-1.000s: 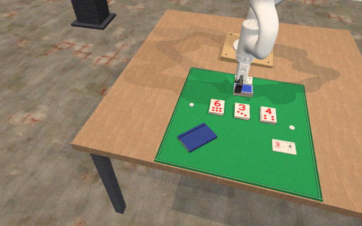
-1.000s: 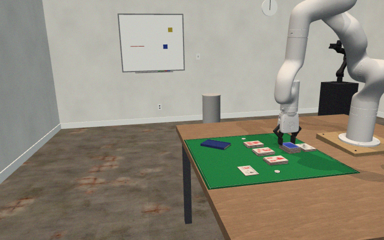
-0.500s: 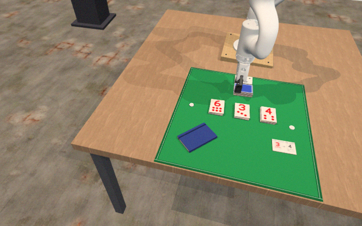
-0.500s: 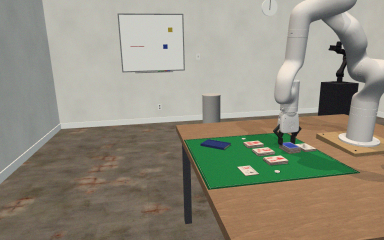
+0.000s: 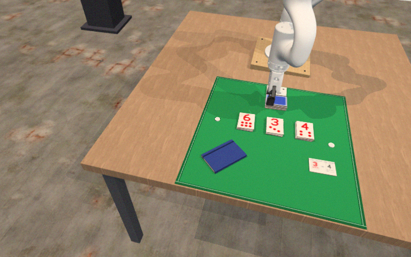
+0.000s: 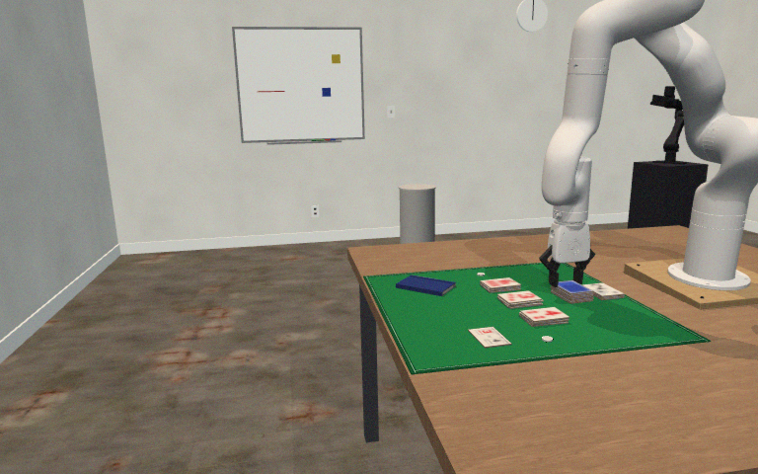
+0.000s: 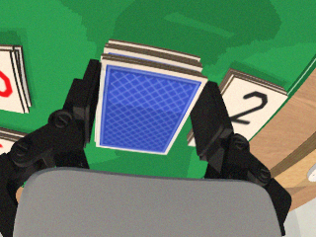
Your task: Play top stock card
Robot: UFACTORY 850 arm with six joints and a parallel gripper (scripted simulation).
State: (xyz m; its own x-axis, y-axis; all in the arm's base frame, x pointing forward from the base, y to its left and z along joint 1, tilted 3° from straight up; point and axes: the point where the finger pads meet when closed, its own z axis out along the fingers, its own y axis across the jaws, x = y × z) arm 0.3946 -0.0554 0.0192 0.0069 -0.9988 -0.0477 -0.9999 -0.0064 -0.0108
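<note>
Right now my hand is 9 cm past the black 2, 3 cm to the right of it and 3 cm above it. Also, from my hand: green card cloth (18 cm ahead, 5 cm below, 2 cm to the left); then small reference card (31 cm ahead, 20 cm to the left, 4 cm below); then black 5 card (3 cm to the left, 1 cm below).
</note>
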